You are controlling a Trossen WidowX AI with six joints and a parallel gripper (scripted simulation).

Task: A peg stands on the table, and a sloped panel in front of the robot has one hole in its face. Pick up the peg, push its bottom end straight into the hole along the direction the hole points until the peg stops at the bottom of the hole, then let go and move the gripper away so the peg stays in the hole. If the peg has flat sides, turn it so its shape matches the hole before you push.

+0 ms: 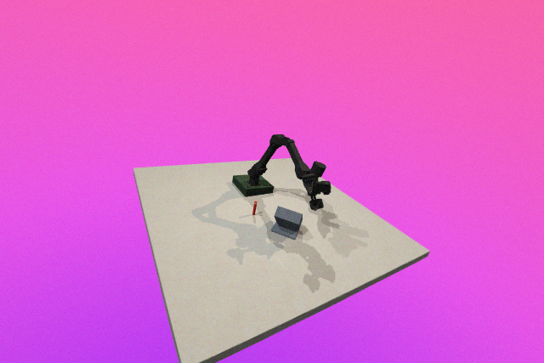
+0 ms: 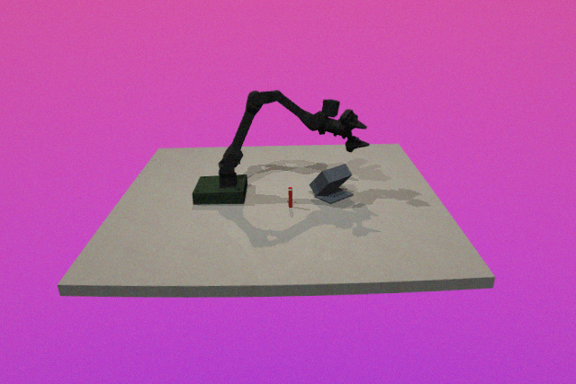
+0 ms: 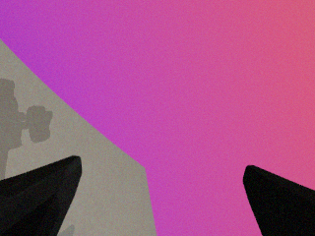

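My gripper tip is now 310 mm past the red peg, 190 mm above it and 90 mm to the left of it. Also, from my gripper tip: sloped panel 180 mm below, 140 mm behind, 20 mm to the left.
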